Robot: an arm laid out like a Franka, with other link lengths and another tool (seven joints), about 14 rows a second.
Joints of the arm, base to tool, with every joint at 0 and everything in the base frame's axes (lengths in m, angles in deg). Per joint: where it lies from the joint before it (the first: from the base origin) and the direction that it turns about. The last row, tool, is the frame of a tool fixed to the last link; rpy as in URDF.
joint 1: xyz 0 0 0.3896 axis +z
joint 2: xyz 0 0 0 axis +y
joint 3: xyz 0 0 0.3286 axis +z
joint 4: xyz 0.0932 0 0 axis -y
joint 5: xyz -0.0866 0 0.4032 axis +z
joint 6: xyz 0 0 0 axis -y
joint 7: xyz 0.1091 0 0 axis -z
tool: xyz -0.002 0.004 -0.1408 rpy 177.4 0 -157.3
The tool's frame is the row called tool.
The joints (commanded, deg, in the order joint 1, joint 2, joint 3, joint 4, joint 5, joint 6, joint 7), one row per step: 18.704, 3.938, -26.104, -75.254, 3.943, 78.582, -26.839; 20.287, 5.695, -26.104, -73.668, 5.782, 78.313, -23.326; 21.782, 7.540, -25.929, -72.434, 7.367, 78.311, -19.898; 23.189, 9.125, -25.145, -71.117, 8.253, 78.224, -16.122; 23.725, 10.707, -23.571, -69.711, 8.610, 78.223, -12.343; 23.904, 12.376, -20.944, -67.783, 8.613, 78.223, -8.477; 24.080, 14.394, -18.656, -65.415, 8.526, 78.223, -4.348; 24.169, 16.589, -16.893, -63.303, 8.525, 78.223, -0.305; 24.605, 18.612, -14.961, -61.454, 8.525, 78.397, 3.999; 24.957, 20.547, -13.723, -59.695, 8.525, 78.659, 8.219; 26.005, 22.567, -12.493, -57.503, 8.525, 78.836, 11.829; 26.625, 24.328, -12.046, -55.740, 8.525, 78.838, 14.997
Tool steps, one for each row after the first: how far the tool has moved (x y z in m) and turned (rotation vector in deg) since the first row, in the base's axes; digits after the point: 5 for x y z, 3 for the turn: 0.01043, 0.02601, -0.00374, 1.048, 0.321, -1.498; 0.02102, 0.05272, -0.01128, 1.821, 0.921, -2.889; 0.02878, 0.08262, -0.01657, 2.063, 1.426, -4.226; 0.03581, 0.10966, -0.02200, 1.936, 1.830, -5.752; 0.04158, 0.14261, -0.02525, 1.722, 1.893, -6.712; 0.04789, 0.17275, -0.02895, 1.419, 1.823, -8.265; 0.05501, 0.19701, -0.03703, 1.109, 2.129, -10.348; 0.05959, 0.22598, -0.04569, 1.008, 2.448, -12.228; 0.06479, 0.24704, -0.05390, 0.871, 2.608, -14.796; 0.06657, 0.27622, -0.06000, 0.881, 2.523, -16.035; 0.06989, 0.29239, -0.06677, 0.646, 2.606, -18.024
